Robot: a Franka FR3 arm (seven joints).
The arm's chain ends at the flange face. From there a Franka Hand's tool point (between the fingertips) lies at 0.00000 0.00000 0.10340 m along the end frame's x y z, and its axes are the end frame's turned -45 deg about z.
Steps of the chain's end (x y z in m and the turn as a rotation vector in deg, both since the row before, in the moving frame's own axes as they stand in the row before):
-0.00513, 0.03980, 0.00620, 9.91, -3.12, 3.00
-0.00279, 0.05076, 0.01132, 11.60, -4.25, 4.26
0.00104, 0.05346, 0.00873, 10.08, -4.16, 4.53
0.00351, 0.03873, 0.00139, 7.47, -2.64, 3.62
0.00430, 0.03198, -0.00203, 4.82, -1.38, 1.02
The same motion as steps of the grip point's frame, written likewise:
-0.02272, 0.00821, 0.00451, 9.21, 4.80, 3.00
-0.02782, 0.01422, 0.00893, 11.21, 5.20, 4.26
-0.02885, 0.02079, 0.00686, 10.07, 4.19, 4.53
-0.01836, 0.01721, 0.00040, 7.15, 3.42, 3.62
-0.01512, 0.01779, -0.00243, 4.38, 2.43, 1.02

